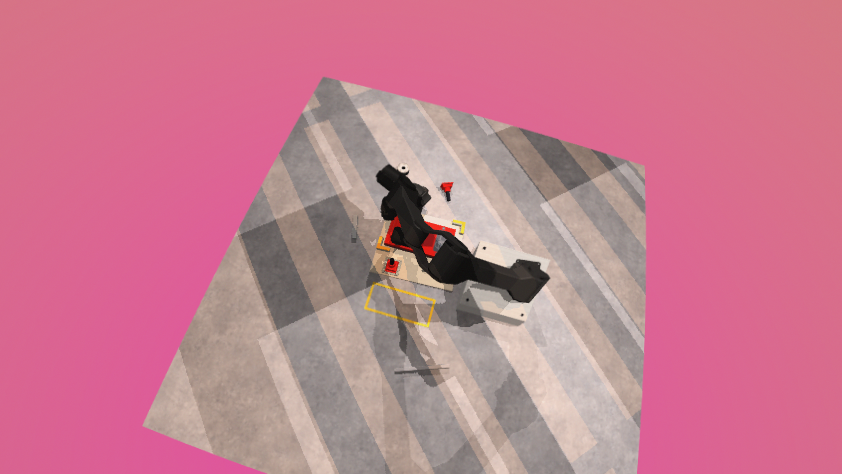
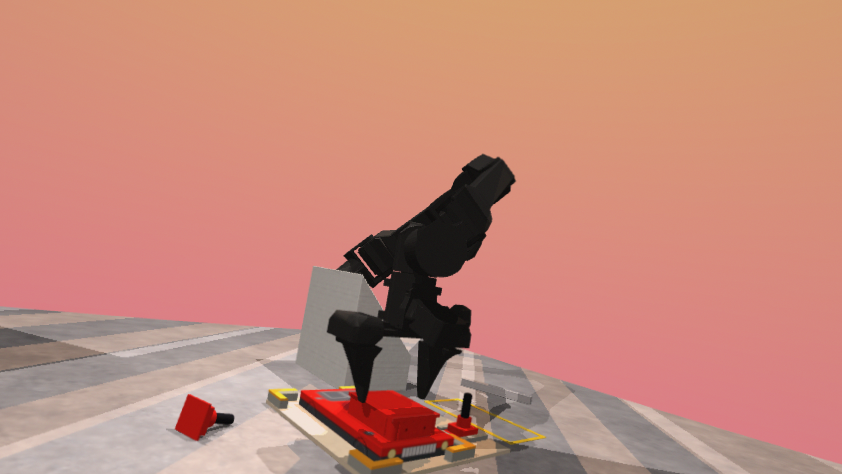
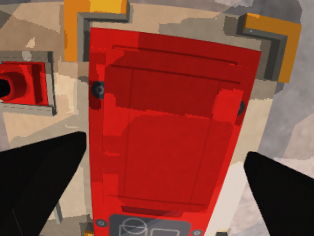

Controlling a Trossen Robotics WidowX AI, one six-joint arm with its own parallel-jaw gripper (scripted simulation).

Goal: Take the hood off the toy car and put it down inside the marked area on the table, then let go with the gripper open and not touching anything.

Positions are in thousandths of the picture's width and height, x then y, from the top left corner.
Scene:
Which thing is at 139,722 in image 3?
My gripper.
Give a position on a red toy car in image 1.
512,518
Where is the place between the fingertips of my gripper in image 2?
466,845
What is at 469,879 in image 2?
A hood.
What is my gripper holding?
Nothing.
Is my gripper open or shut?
Open.

